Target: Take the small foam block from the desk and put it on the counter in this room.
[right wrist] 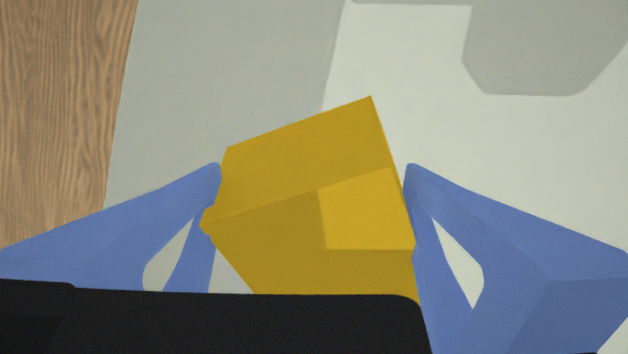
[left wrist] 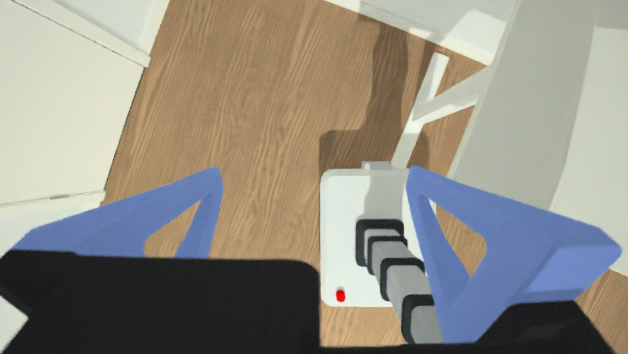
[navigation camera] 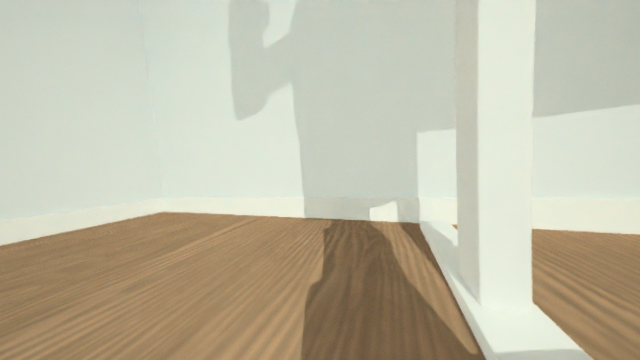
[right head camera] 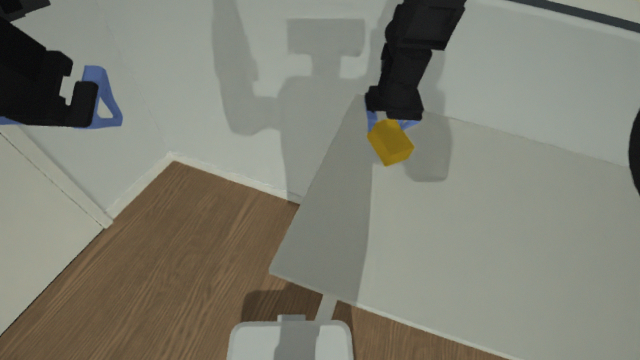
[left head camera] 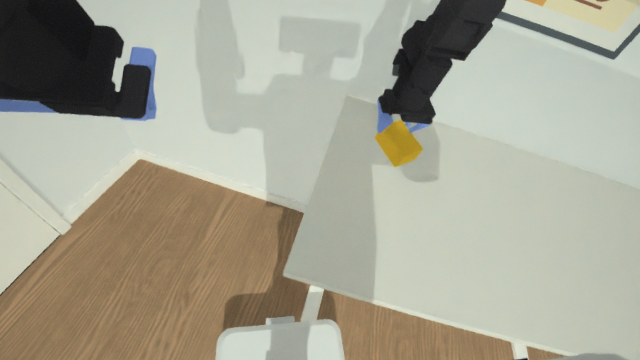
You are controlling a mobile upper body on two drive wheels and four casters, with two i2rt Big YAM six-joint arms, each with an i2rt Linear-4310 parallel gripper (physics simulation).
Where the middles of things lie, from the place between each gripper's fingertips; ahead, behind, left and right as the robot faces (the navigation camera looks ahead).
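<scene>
The yellow foam block (right head camera: 392,145) is 10 mm below my right hand, and it's 30 mm behind that hand and 10 mm to the right of it. Going by its middle, the block is nearer to my right hand than to my left hand.
As for my left hand, the block is 170 mm below it, 160 mm ahead of it and 480 mm to the right of it.
</scene>
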